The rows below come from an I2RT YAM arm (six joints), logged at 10 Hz.
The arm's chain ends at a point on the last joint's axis. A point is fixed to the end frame.
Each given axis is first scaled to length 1.
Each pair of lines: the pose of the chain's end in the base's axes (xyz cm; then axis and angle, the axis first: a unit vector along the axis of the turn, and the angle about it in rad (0 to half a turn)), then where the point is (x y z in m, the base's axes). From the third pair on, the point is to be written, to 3 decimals.
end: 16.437 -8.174 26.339 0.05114 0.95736 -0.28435 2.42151
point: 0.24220 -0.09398 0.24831
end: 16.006 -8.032 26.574 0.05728 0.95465 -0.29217 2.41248
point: 0.23790 -0.09374 0.25180
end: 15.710 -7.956 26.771 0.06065 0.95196 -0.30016 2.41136
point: 0.235 -0.094 0.254
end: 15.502 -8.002 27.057 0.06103 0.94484 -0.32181 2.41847
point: 0.232 -0.096 0.257
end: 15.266 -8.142 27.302 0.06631 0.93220 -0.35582 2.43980
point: 0.229 -0.102 0.260
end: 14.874 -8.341 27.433 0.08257 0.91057 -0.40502 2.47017
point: 0.223 -0.110 0.262
